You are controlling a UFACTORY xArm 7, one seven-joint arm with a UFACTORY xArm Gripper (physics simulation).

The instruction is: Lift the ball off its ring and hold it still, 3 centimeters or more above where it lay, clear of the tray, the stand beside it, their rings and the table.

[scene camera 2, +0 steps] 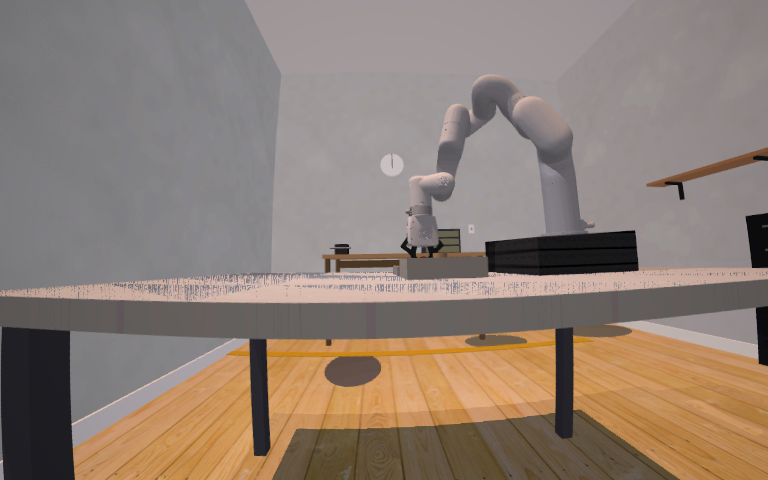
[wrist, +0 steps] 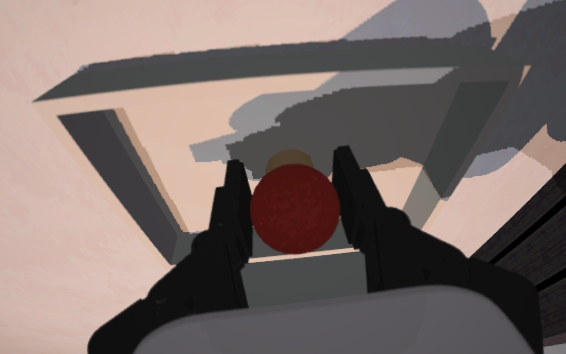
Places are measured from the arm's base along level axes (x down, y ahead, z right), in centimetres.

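Where they show: gripper, fingertip midpoint: [wrist: 290, 173]; arm's base, origin of the base link: [scene camera 2: 563, 235].
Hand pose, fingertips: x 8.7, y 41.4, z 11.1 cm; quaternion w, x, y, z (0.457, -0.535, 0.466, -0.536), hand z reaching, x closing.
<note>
Each offset is from my fingertips to the top centre of the thing. "*": to the spot under its first point.
A dark red ball @[dy -0.1, dx -3.9, dz -1.0 cm] [wrist: 295, 209] is between the two black fingers in the wrist view, with a finger against each side. My gripper [scene camera 2: 421, 255] [wrist: 290, 173] points down and is shut on the ball. Part of a tan ring @[* dy +0.0, dx +0.9, dz +0.5 cm] [wrist: 289, 156] shows just behind the ball; the ball hides the rest and their contact. The grey tray [scene camera 2: 444, 268] [wrist: 250, 65] has raised walls around the ball and ring. In the scene view the fingertips are at the height of the tray's top edge, and the ball does not show. I cannot make out the stand for certain.
A small pale block [scene camera 2: 396, 270] shows at the tray's left end. The black slatted base [scene camera 2: 589, 253] [wrist: 552, 255] of the arm is right of the tray. The pale table [scene camera 2: 226, 316] [wrist: 30, 210] lies under all of this. Shadows of the arm and gripper fall across the tray.
</note>
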